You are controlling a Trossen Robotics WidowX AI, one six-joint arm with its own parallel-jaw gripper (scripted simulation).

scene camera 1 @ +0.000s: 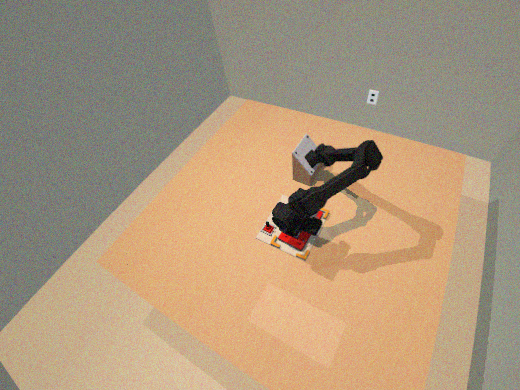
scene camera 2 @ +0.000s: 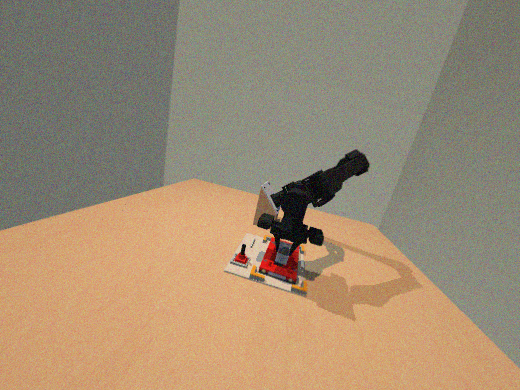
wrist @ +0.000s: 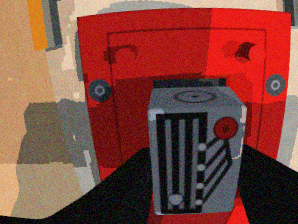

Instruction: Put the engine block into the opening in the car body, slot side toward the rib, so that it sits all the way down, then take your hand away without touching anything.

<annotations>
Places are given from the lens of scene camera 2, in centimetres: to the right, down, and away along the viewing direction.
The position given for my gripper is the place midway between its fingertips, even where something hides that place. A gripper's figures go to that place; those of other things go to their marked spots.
my gripper [scene camera 2: 283,253]: 7, 18, 58
red car body [scene camera 2: 287,273]: 8, 22, 53
</annotations>
